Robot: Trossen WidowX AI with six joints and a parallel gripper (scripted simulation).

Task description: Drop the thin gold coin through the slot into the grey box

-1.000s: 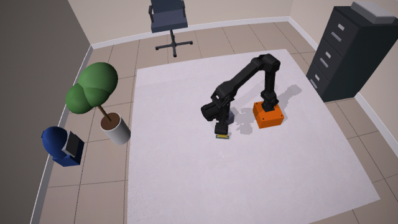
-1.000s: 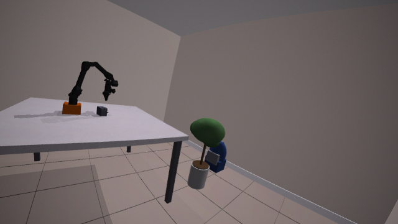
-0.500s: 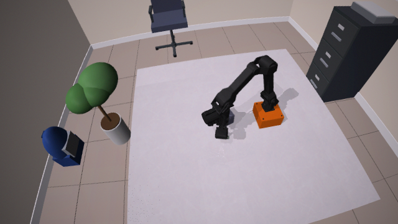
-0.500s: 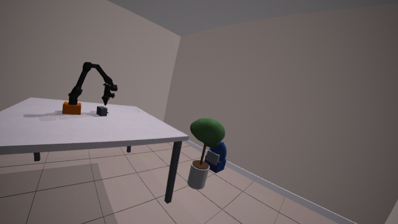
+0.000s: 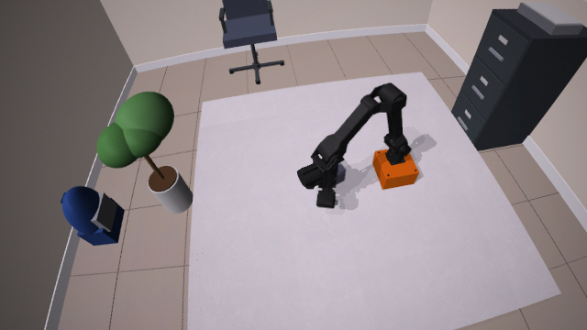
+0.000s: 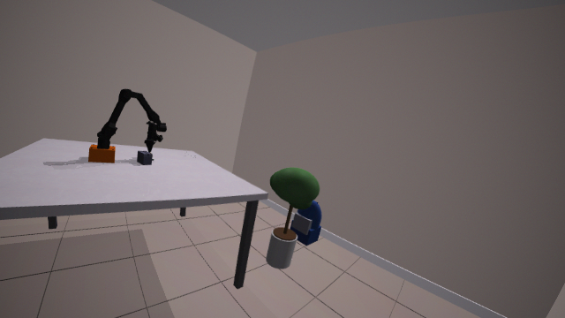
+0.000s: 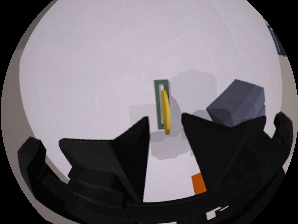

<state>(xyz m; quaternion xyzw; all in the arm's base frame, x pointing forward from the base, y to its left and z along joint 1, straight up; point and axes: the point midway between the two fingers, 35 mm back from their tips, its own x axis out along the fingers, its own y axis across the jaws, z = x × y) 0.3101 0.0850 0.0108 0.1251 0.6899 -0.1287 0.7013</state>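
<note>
Right now the gold coin is 10 mm behind my gripper tip and 30 mm below it.
</note>
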